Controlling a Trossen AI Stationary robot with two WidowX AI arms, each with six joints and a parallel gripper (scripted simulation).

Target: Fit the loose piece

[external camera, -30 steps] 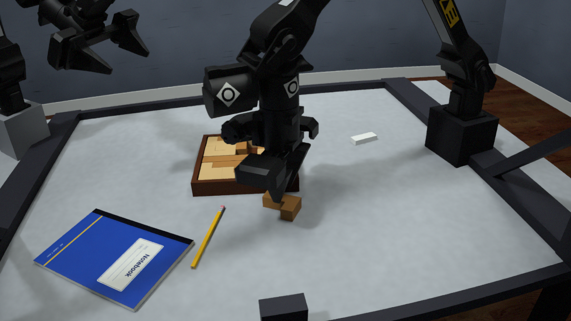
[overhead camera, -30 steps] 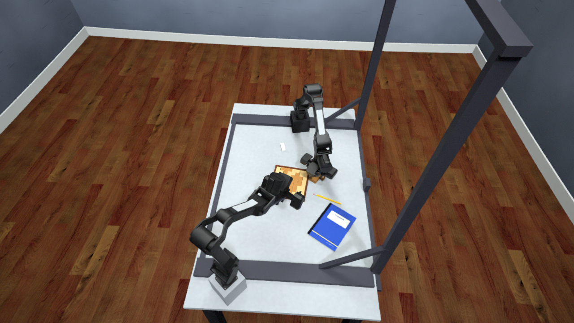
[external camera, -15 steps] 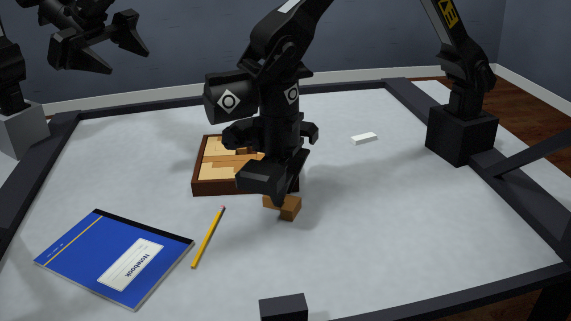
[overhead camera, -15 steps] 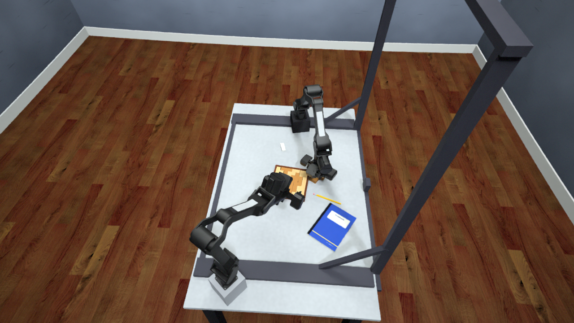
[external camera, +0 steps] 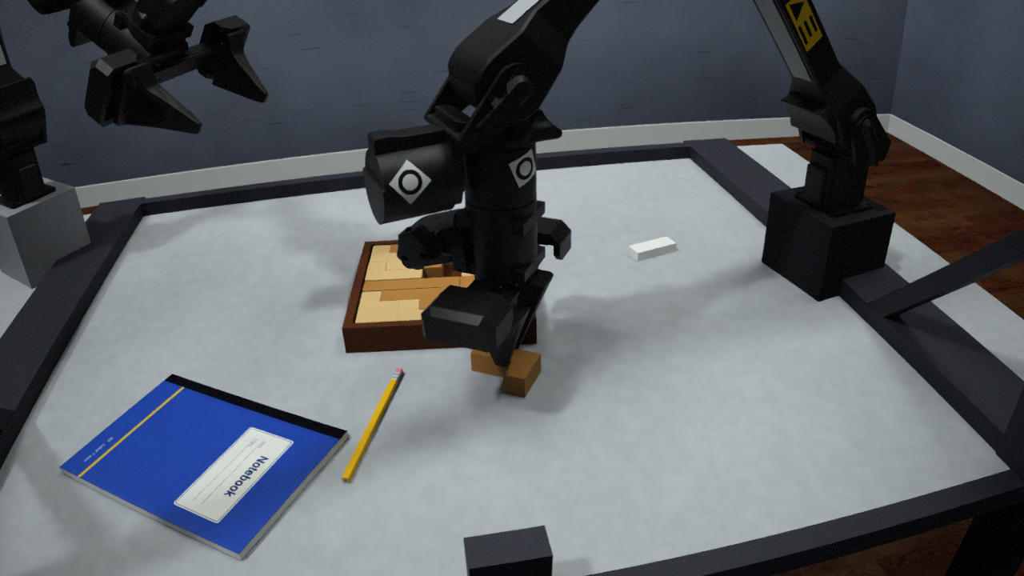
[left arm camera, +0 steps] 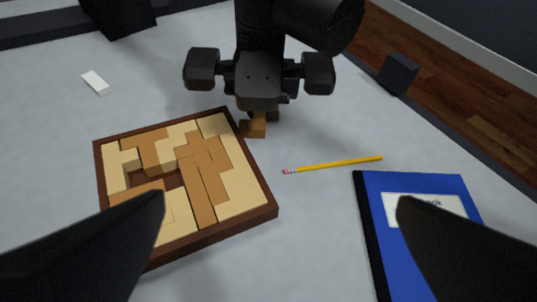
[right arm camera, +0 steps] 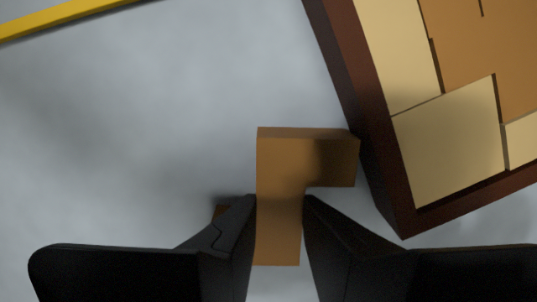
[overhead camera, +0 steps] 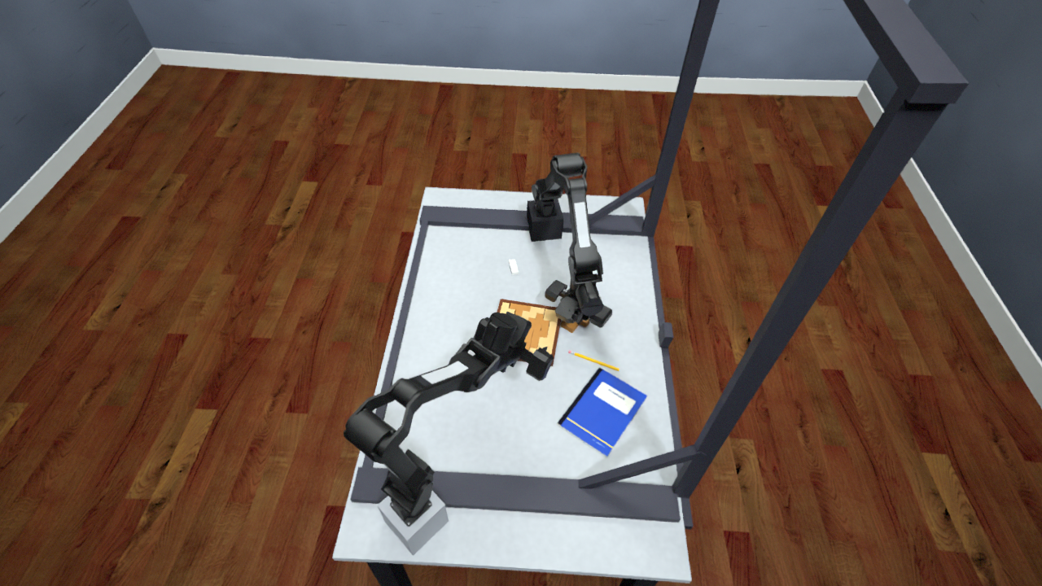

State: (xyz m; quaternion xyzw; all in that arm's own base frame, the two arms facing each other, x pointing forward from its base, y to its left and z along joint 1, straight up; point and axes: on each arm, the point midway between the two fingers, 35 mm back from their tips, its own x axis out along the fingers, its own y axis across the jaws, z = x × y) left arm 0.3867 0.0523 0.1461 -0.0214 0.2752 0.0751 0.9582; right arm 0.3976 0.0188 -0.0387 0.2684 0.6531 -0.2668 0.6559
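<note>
Now: the wooden puzzle board 120 mm ahead of my right hand, 80 mm to the left of it and 40 mm below it. From my right hand the other things lie so: yellow pencil 80 mm behind, 100 mm to the left, 50 mm below; white eraser 240 mm ahead, 150 mm to the right, 40 mm below.
</note>
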